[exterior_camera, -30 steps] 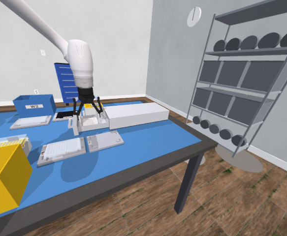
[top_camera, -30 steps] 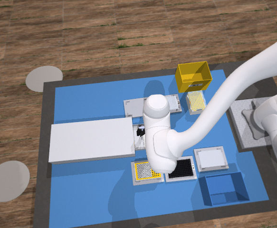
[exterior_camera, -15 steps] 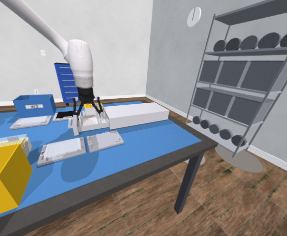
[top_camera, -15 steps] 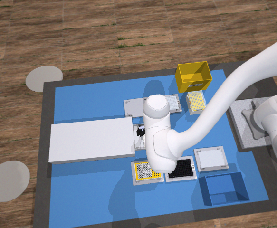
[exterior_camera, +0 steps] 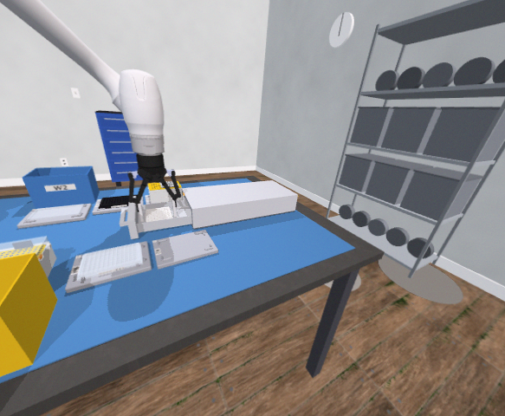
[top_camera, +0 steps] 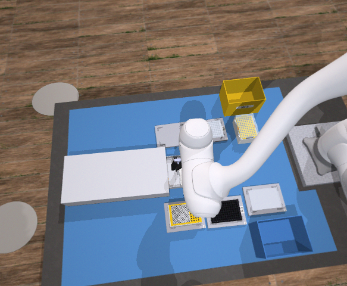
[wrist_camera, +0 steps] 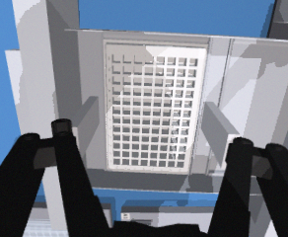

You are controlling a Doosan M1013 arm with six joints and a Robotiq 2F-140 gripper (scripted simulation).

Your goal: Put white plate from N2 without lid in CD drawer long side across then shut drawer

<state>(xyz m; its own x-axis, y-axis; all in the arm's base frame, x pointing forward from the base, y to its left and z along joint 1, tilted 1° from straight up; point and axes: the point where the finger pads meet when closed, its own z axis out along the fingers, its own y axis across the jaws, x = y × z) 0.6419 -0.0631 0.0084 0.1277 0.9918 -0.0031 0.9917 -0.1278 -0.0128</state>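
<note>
My hand is 2 cm above the white plate. The rest, counted from my hand: black plate: 11 cm behind, 20 cm to the left, 2 cm below; drawer: 4 cm ahead, 2 cm below; yellow tip box: 6 cm ahead, 18 cm to the left, 2 cm above.
</note>
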